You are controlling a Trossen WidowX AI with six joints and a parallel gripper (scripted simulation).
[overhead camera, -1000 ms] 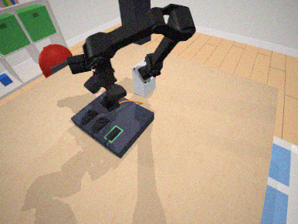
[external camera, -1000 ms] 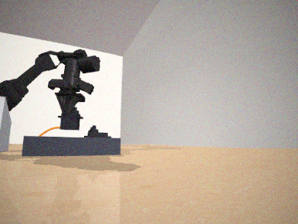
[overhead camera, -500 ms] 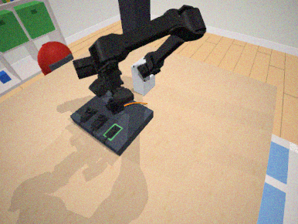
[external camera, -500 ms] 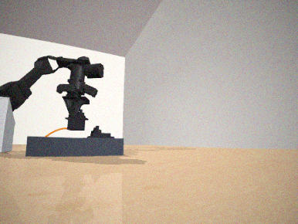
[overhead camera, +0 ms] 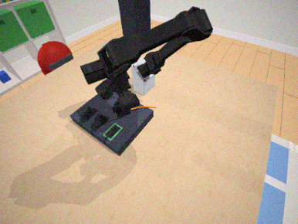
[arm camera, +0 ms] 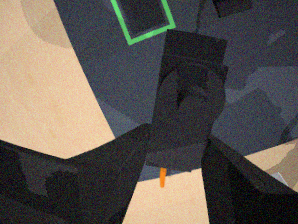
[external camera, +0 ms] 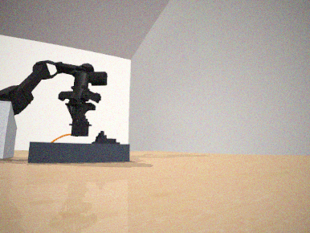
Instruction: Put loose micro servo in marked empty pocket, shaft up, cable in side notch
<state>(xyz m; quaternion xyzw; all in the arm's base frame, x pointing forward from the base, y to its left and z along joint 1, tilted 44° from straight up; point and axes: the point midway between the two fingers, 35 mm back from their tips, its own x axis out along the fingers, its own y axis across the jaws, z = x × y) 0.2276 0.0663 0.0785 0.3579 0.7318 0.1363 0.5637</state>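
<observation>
My gripper tip is now 80 mm to the left of the dark deck and 100 mm above it.
</observation>
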